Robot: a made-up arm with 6 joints.
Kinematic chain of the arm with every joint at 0, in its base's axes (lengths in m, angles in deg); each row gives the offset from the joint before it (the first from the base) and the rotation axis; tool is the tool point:
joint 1: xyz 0 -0.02 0.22 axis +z
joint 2: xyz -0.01 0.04 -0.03 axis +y
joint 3: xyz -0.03 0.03 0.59 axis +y
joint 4: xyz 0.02 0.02 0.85 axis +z
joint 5: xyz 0.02 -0.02 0 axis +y
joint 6: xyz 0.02 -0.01 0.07 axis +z
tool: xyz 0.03 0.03 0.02
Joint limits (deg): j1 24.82..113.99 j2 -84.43..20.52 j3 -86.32..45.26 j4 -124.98..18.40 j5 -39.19..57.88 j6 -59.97..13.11
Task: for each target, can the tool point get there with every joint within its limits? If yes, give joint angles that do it. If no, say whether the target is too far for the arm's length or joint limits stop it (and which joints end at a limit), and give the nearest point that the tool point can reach.
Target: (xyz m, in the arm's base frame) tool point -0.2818 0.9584 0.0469
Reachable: no: joint limits stop it (at a limit: joint 2, joint 3, joint 5, joint 6) | nearest point -0.2790 0.9487 0.9589 | short by 0.912 m
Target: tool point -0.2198 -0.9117 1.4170
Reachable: yes | joints 76.94 -35.96 0.74 -98.99 3.38 -7.95
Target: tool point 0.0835 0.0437 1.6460
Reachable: yes | joints 47.78 10.15 -4.60 -114.03 45.93 -24.90
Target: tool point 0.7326 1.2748 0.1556
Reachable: no: joint limits stop it (at a limit: joint 2, joint 3, joint 4, joint 6) | nearest point 0.5030 0.8690 0.9654 | short by 0.934 m
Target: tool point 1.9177 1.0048 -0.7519
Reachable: no: too far | nearest point 0.8910 0.4926 0.9694 | short by 2.069 m
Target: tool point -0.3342 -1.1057 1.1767
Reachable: yes | joints 74.18 -30.11 -32.73 -41.70 0.58 -23.79
